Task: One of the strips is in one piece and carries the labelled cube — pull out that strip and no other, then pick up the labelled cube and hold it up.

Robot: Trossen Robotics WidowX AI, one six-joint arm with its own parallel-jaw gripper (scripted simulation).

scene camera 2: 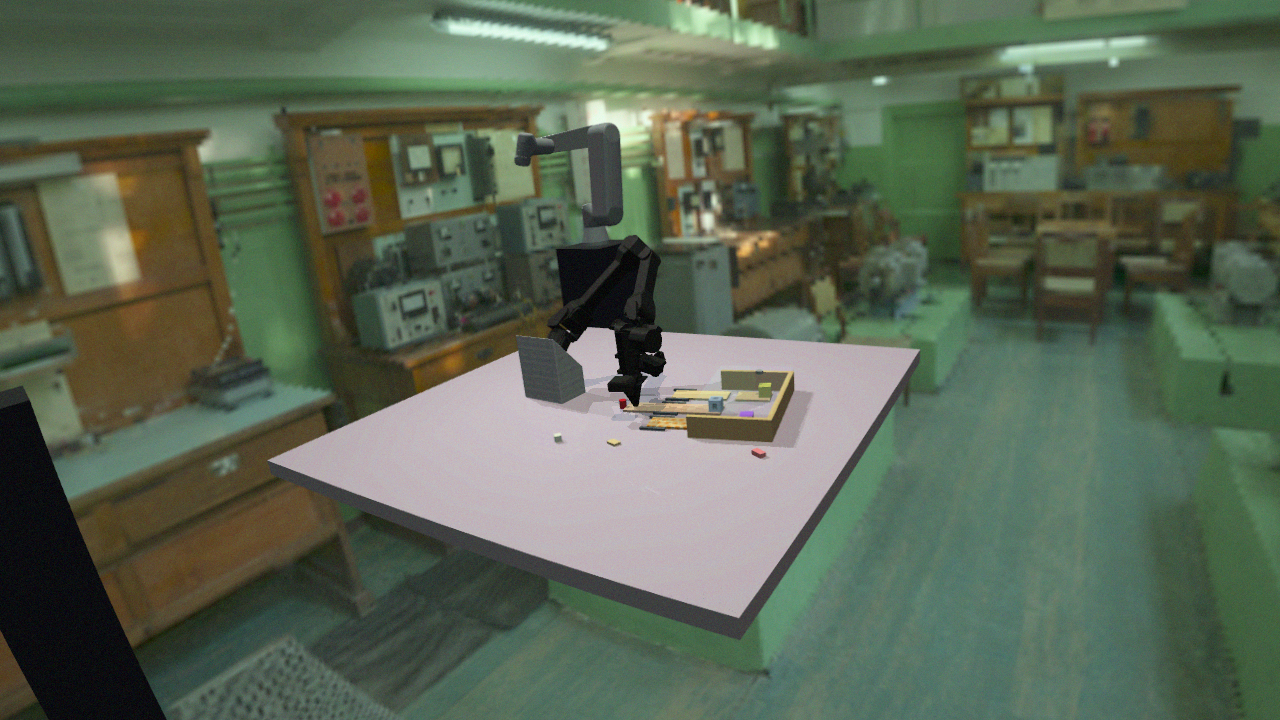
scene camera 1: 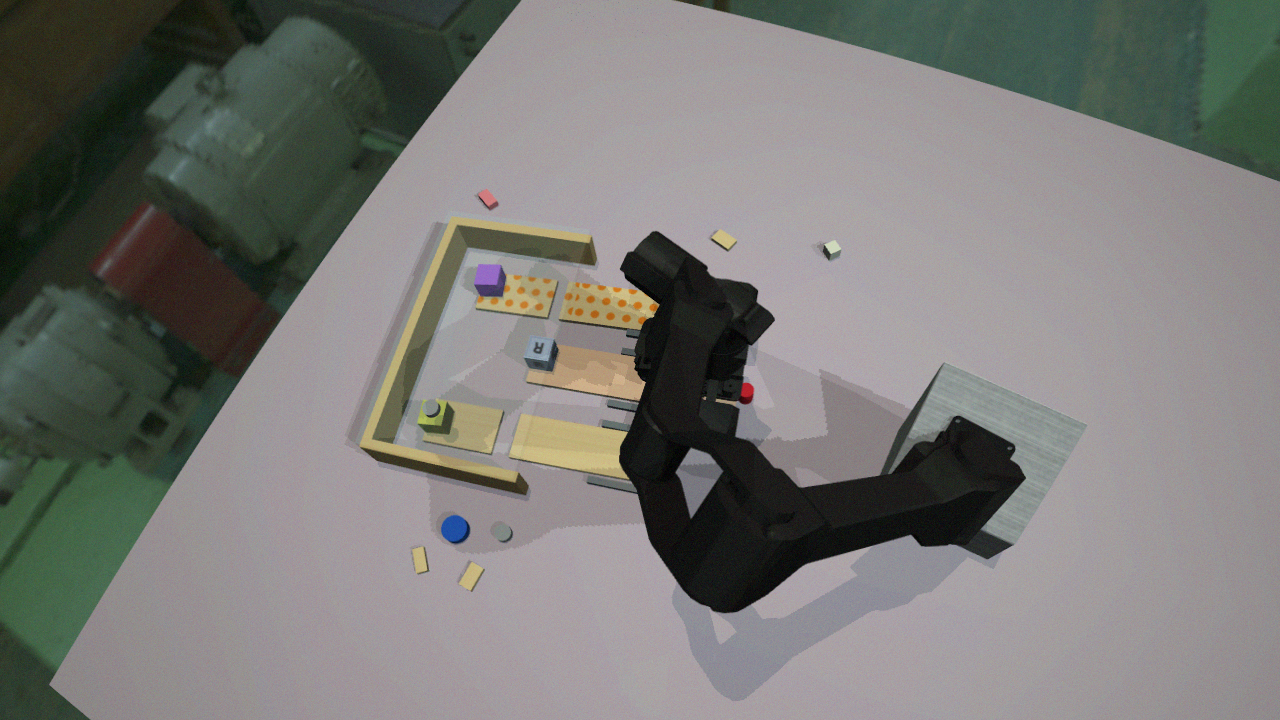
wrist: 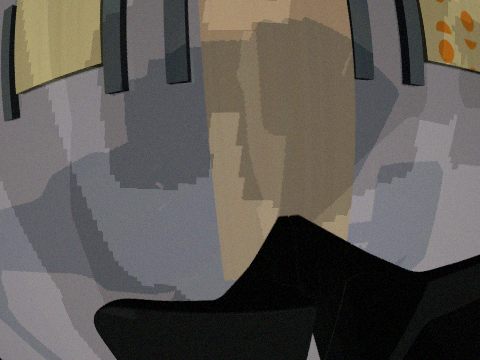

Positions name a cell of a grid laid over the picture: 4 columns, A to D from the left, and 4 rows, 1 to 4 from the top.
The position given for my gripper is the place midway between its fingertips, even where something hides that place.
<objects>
my gripper: scene camera 2 B3; scene camera 1 C3; wrist C3
</objects>
